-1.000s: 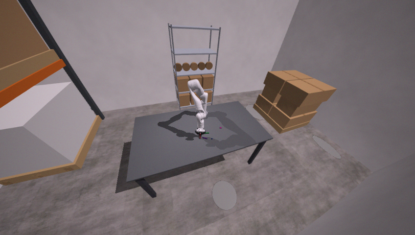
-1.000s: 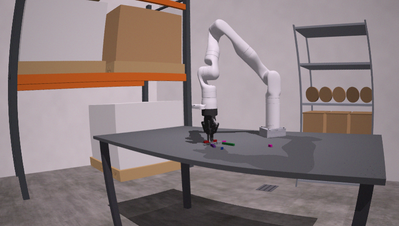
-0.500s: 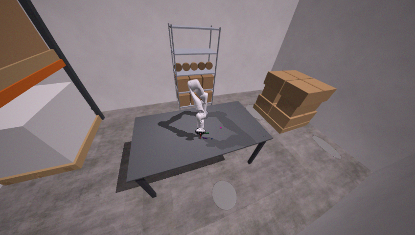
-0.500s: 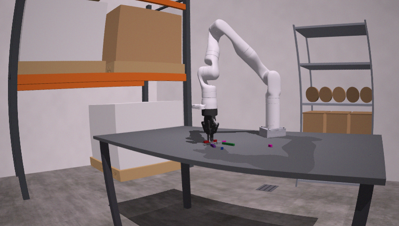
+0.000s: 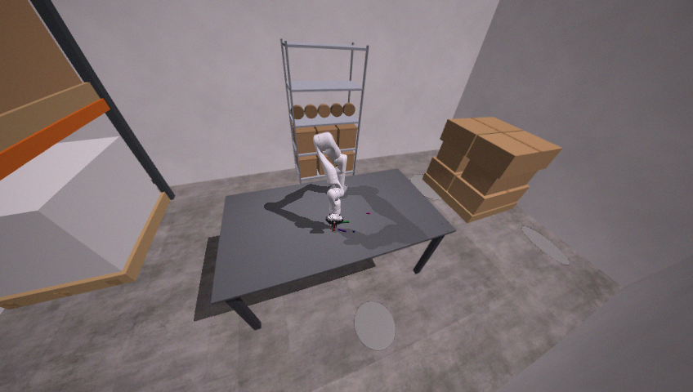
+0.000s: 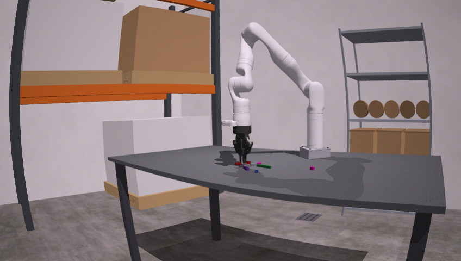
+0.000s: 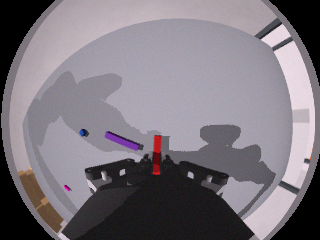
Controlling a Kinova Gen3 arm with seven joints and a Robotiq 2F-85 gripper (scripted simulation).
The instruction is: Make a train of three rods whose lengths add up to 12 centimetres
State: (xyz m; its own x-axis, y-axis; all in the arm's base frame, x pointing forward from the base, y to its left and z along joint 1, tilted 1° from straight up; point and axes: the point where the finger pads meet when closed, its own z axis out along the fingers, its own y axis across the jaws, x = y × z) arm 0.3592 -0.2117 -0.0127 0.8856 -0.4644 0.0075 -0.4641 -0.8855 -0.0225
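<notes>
The red rod lies 20 mm below my hand. The rest, counted from my hand: purple rod: 50 mm ahead, 40 mm to the left, 30 mm below; grey rod: 50 mm behind, 30 mm below, 20 mm to the left; green rod: 90 mm to the left, 30 mm below, 20 mm behind.
</notes>
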